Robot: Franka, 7 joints.
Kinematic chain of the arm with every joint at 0, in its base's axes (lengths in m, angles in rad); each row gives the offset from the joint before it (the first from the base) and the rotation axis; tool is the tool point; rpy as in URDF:
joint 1: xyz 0 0 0.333 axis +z
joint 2: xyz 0 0 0 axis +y
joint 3: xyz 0 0 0.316 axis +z
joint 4: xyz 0.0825 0 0 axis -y
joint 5: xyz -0.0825 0 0.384 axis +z
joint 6: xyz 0 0 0 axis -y
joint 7: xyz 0.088 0 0 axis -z
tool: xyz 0 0 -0.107 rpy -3.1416 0 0
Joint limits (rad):
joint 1: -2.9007..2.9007
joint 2: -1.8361..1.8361
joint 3: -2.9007..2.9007
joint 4: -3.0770..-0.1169
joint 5: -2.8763..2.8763
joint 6: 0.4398..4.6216
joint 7: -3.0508..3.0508
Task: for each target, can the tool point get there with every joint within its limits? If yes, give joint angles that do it. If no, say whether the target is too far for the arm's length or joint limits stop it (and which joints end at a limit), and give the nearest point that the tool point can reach.
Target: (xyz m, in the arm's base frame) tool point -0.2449 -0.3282 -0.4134
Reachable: no: joint limits stop it (at a limit: joint 2) | nearest point -0.2365 -0.3170 -0.3488 | short by 0.066 m
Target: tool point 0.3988 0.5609 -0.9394
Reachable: no: too far | nearest point 0.2697 0.3793 -0.3286 | short by 0.650 m
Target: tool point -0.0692 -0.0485 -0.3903
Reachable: no: joint limits stop it (at a limit: joint 2) | nearest point -0.0866 -0.0607 -0.3302 | short by 0.064 m
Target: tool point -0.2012 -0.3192 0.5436
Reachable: yes | joints -0.4887 -1.2927 -1.4228 -2.4590 1.7048 0.8569 -1.5088
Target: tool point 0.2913 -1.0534 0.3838
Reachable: no: too far | nearest point 0.2284 -0.8260 0.3728 | short by 0.236 m
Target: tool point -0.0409 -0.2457 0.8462
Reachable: yes | joints -1.3240 -0.8075 0.0403 -2.0893 1.3522 3.5590 -1.6978
